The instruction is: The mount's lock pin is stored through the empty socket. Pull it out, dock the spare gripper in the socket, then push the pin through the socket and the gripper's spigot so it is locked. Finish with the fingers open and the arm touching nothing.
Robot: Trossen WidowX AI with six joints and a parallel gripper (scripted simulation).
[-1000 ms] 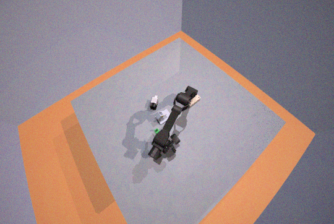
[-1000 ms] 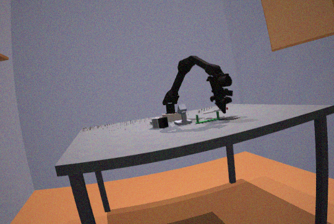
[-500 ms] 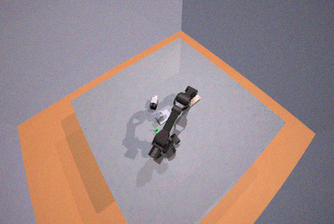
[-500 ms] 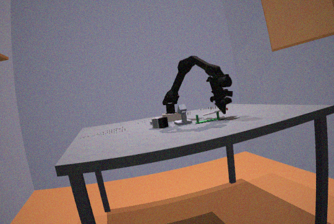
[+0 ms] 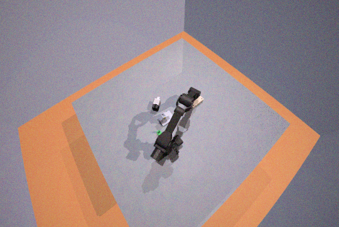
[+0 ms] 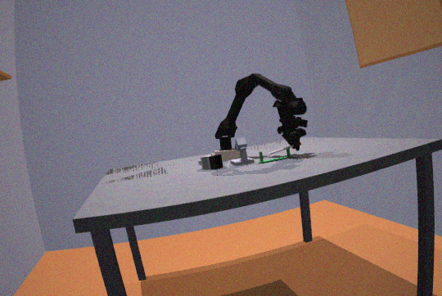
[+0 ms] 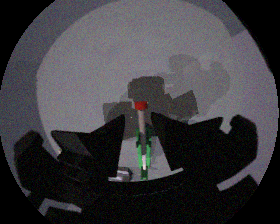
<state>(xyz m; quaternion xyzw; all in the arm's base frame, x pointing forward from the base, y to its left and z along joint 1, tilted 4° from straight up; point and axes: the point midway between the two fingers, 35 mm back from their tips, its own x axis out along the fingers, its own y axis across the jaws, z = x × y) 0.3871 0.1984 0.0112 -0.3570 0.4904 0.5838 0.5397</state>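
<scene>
Right now the green bar-shaped rack is 100 mm to the right of my gripper tip. The rest, counted from my gripper tip: spare gripper (130 mm behind, 360 mm to the right); grey socket mount (100 mm behind, 210 mm to the right, 30 mm above).
</scene>
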